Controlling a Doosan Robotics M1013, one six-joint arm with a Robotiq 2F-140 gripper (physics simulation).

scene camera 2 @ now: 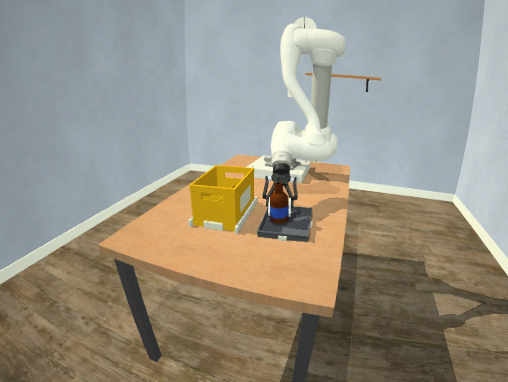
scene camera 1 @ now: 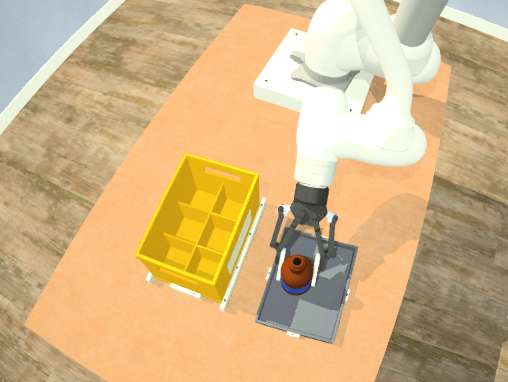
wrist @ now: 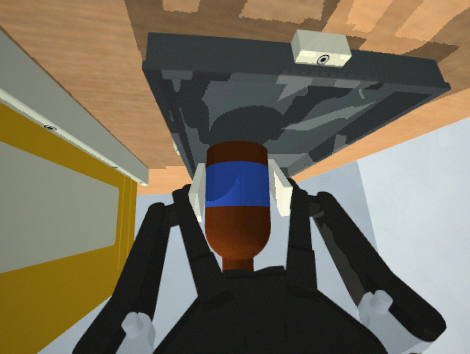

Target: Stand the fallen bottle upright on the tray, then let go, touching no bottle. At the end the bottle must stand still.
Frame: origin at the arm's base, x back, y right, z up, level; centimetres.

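Seen in the pictures: gripper, fingertip midpoint: (scene camera 2: 279,214) (wrist: 236,172); arm's base, origin of the base link: (scene camera 1: 326,73).
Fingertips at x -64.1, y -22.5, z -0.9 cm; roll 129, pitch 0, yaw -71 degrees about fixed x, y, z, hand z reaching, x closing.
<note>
Pixels of each thing's middle, then the offset from my fingertips to it.
- brown bottle with a blue label, body centre: (wrist: 237,217) (scene camera 1: 296,272) (scene camera 2: 279,201) dx +0.3, dy +0.4, dz +5.4 cm
- grey tray, body centre: (wrist: 260,147) (scene camera 1: 308,284) (scene camera 2: 286,221) dx +1.4, dy -2.9, dz -3.0 cm
- yellow crate with compartments, body centre: (scene camera 1: 203,229) (scene camera 2: 224,195) dx -1.3, dy +24.4, dz +4.5 cm
The brown bottle with a blue label (scene camera 1: 297,281) (scene camera 2: 280,212) (wrist: 237,227) stands upright, neck up, over the back left part of the grey tray (scene camera 1: 275,310) (scene camera 2: 272,233) (wrist: 225,57). Its base is at or very near the tray floor; whether it touches is hard to tell. My gripper (scene camera 1: 298,270) (scene camera 2: 280,207) (wrist: 236,172) comes from the arm's side and is shut on the bottle, with one pale pad on each side of its body. The neck points toward the gripper's palm in the wrist view, and its mouth is hidden there.
A yellow crate with compartments (scene camera 1: 172,275) (scene camera 2: 214,207) (wrist: 60,305) stands left of the tray. White rails (scene camera 1: 243,253) (wrist: 75,105) run beside it, between crate and tray. Small white blocks (scene camera 1: 293,334) (wrist: 321,50) sit against the tray's outer walls. The arm's base plate (scene camera 1: 277,95) is at the back.
</note>
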